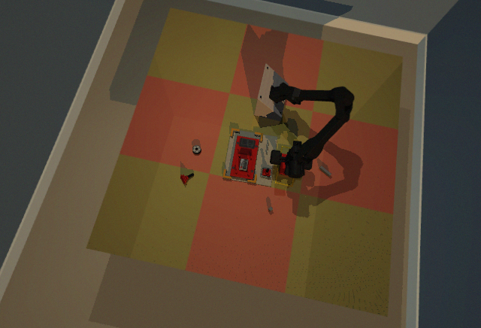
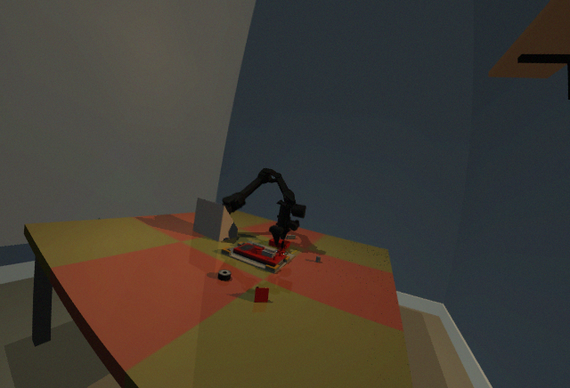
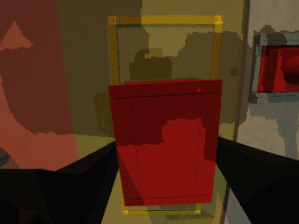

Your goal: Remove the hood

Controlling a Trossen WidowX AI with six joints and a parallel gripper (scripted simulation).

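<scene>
My gripper tip is now 1 cm below the hood. From my gripper tip the other things lie so: black wheel (44 cm to the right, 2 cm ahead).
</scene>
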